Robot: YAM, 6 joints.
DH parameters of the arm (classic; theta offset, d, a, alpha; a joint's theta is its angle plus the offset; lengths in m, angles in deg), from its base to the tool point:
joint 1: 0 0.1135 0.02 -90
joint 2: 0 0 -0.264 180
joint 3: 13.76 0 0.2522 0
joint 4: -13.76 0 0.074 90
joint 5: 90 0 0 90
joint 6: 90 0.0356 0 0
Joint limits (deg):
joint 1: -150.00..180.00
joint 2: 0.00..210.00
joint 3: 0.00..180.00
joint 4: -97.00..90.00
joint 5: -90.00..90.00
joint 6: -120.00..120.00
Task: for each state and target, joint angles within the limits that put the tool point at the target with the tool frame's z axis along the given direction. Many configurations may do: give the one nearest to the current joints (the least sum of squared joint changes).
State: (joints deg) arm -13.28 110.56 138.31 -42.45 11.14 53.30
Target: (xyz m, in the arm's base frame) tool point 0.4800 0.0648 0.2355 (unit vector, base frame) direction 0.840 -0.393 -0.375
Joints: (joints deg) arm 9.93 118.64 90.28 2.09 32.12 53.30
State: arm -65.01 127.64 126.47 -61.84 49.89 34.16
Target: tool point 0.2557 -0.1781 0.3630 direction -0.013 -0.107 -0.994
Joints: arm -34.23 102.00 111.74 -96.89 5.50 34.16
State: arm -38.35 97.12 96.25 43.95 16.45 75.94
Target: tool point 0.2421 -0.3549 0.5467 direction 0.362 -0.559 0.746
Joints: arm -55.62 114.75 127.27 35.73 0.97 75.94
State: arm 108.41 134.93 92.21 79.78 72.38 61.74
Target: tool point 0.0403 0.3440 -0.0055 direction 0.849 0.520 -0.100
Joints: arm 88.22 145.48 45.21 89.89 56.30 61.74
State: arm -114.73 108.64 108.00 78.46 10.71 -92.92
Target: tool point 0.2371 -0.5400 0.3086 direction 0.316 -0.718 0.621
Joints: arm -66.30 151.33 137.66 52.03 -0.04 -92.92
